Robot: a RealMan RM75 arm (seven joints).
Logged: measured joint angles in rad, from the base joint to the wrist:
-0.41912 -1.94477 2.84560 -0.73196 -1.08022 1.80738 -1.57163
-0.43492 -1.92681 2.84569 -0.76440 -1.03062 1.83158 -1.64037
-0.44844 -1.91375 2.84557 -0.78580 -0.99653 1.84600 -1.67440
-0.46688 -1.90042 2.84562 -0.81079 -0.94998 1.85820 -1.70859
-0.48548 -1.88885 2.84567 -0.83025 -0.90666 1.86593 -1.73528
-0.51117 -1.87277 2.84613 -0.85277 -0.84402 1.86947 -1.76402
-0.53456 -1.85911 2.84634 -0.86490 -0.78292 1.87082 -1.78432
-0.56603 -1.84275 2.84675 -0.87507 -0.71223 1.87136 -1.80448
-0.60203 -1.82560 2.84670 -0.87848 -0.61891 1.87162 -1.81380
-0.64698 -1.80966 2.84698 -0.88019 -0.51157 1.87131 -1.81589
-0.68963 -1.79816 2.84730 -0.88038 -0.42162 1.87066 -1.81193
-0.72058 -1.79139 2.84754 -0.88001 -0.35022 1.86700 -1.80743
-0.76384 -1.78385 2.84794 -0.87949 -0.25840 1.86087 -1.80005
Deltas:
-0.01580 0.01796 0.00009 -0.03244 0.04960 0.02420 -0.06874
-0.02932 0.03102 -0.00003 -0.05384 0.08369 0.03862 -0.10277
-0.04776 0.04435 0.00002 -0.07883 0.13024 0.05082 -0.13696
-0.06636 0.05592 0.00007 -0.09829 0.17356 0.05855 -0.16365
-0.09205 0.07200 0.00053 -0.12081 0.23620 0.06209 -0.19239
-0.11544 0.08566 0.00074 -0.13294 0.29730 0.06344 -0.21269
-0.14691 0.10202 0.00115 -0.14311 0.36799 0.06398 -0.23285
-0.18291 0.11917 0.00110 -0.14652 0.46131 0.06424 -0.24217
-0.22786 0.13511 0.00138 -0.14823 0.56865 0.06393 -0.24426
-0.27051 0.14661 0.00170 -0.14842 0.65860 0.06328 -0.24030
-0.30146 0.15338 0.00194 -0.14805 0.73000 0.05962 -0.23580
-0.34472 0.16092 0.00234 -0.14753 0.82182 0.05349 -0.22842

